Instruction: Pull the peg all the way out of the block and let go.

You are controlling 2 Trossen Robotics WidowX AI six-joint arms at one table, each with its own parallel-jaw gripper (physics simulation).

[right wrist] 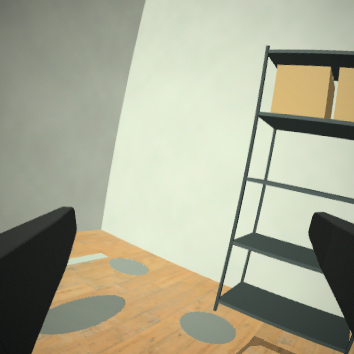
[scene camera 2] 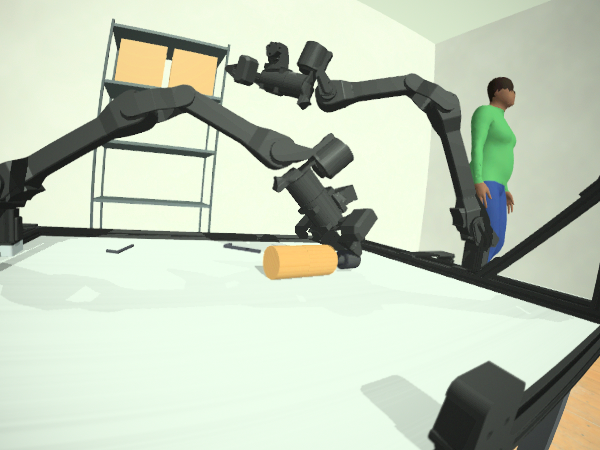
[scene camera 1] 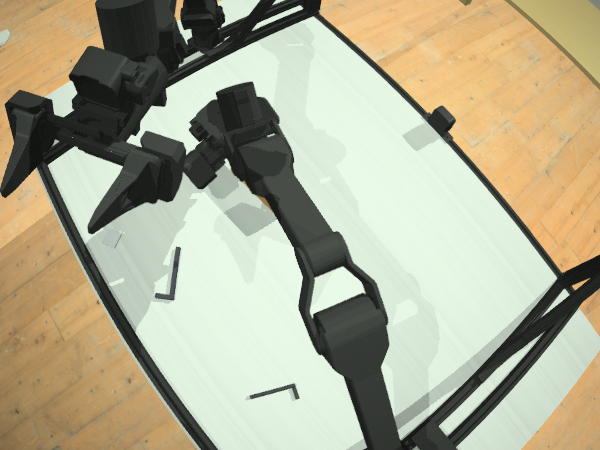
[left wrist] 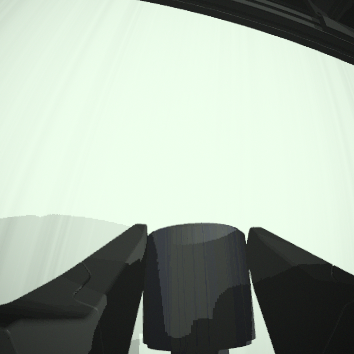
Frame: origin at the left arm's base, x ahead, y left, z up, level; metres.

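Seen in the pictures: left gripper, fingertip midpoint: (scene camera 2: pixel 353 254) (left wrist: pixel 197 237); right gripper, fingertip midpoint: (right wrist: pixel 196 222) (scene camera 1: pixel 43 212); right arm's base, origin of the base link: (scene camera 2: pixel 473 270) (scene camera 1: pixel 205 40) (left wrist: pixel 329 8).
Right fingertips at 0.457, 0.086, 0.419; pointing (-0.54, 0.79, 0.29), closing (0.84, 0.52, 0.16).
Offsets run from my right fingertips to a thing's middle, as dx, dy, dz. "*": to the spot under its first point. Level surfaces: height alone.
The block, an orange cylinder {+0.053, -0.287, -0.410} (scene camera 2: pixel 300 261), lies on its side in scene camera 2. A sliver of the block {* +0.029, -0.262, -0.402} (scene camera 1: pixel 262 197) shows under the left arm in scene camera 1. The dark peg {+0.127, -0.284, -0.411} (left wrist: pixel 197 290) (scene camera 2: pixel 348 259) has a wide round head and a narrower shaft, at the block's right end in scene camera 2. My left gripper (left wrist: pixel 197 237) is shut on the peg's head. The block does not show in the left wrist view, and how deep the shaft sits in it is hidden. My right gripper (scene camera 1: pixel 47 212) (scene camera 2: pixel 228 69) (right wrist: pixel 196 222) is open and empty, high above the table.
Two dark L-shaped pieces {+0.043, -0.054, -0.434} (scene camera 1: pixel 175 275) {-0.237, -0.052, -0.435} (scene camera 1: pixel 272 391) lie on the white table {dz -0.438} (scene camera 1: pixel 240 320). A dark frame (scene camera 1: pixel 510 197) runs round the table's edge. The right arm reaches above the left gripper. A shelf rack (scene camera 2: pixel 112 65) and a person (scene camera 2: pixel 495 145) stand beyond the table.
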